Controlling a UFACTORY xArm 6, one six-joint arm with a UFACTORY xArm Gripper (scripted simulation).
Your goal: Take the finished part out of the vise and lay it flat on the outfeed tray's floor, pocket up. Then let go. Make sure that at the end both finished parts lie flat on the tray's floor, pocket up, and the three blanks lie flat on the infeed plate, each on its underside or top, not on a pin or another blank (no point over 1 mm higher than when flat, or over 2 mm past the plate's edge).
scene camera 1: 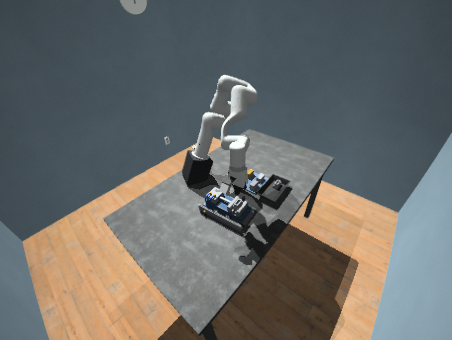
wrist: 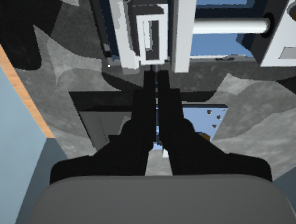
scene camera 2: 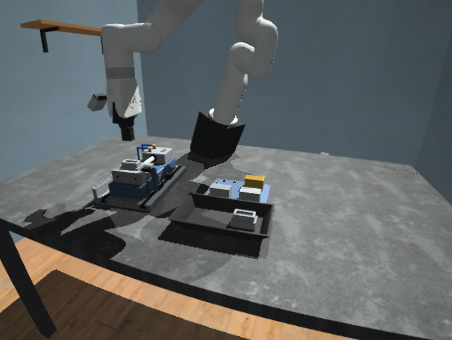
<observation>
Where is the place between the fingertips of my gripper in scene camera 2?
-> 128,140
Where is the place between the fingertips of my gripper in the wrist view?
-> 156,86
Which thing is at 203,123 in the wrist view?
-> A blue fixture plate.
</observation>
